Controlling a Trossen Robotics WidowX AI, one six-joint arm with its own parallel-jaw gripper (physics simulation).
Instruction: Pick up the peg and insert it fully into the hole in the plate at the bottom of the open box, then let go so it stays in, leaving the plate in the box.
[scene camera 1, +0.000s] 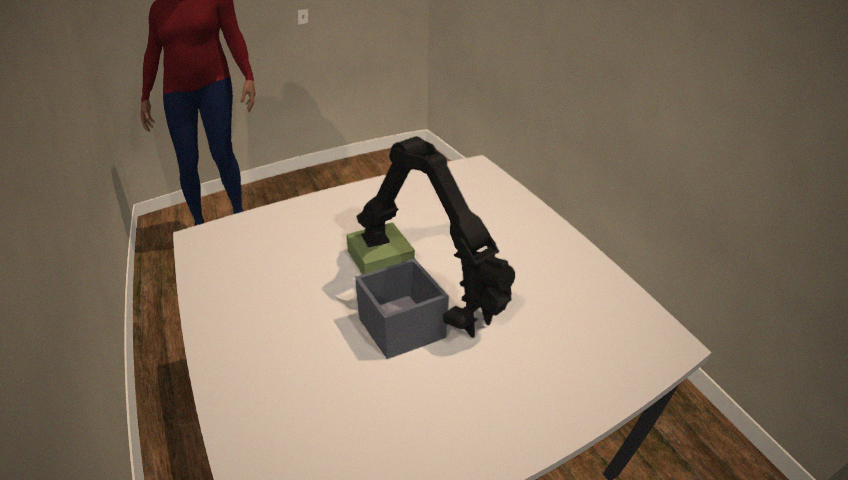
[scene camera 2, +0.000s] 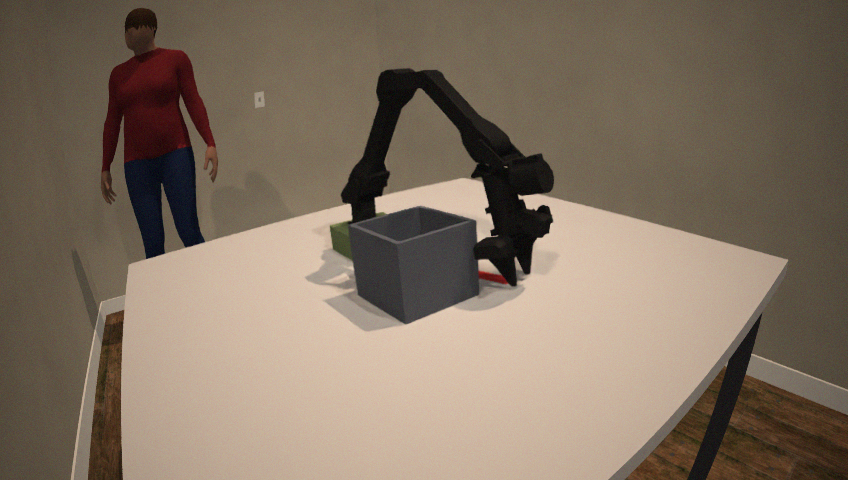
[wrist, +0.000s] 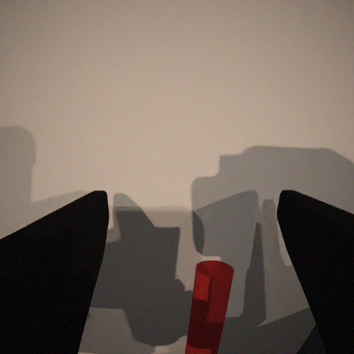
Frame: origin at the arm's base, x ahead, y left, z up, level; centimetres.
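Seen in the pictures: gripper, fingertip midpoint: (scene camera 1: 480, 330) (scene camera 2: 520, 279); arm's base at its link origin: (scene camera 1: 375, 238).
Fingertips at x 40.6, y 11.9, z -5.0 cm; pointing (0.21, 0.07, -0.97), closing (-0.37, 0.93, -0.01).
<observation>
Offsets run from my fingertips to a thing's top centre. Level surfaces: height alone.
The red peg {dx -5.9, dy -2.9, dz +0.5 cm} (scene camera 2: 493, 277) (wrist: 211, 305) lies on the table beside the box, on the arm's side. In the wrist view it shows low in the gap between the fingers, a little right of the middle, and its near end runs out of the frame. My gripper (scene camera 1: 481, 328) (scene camera 2: 521, 278) (wrist: 195, 203) is open and points down, low over the table, with nothing held. The open grey box {dx -9.5, dy -16.9, dz +12.8 cm} (scene camera 1: 410, 336) (scene camera 2: 380, 273) stands upright next to the gripper. The plate {dx -9.5, dy -16.9, dz +5.1 cm} (scene camera 1: 399, 305) shows in part at the bottom of the box in scene camera 1; its hole cannot be made out.
The arm's green base block (scene camera 1: 392, 256) (scene camera 2: 340, 240) sits behind the box on the white table {dz -0.9 cm} (scene camera 1: 285, 368) (scene camera 2: 267, 368). The left finger's housing is close to the box's right wall. A person (scene camera 1: 196, 47) (scene camera 2: 151, 107) stands beyond the table.
</observation>
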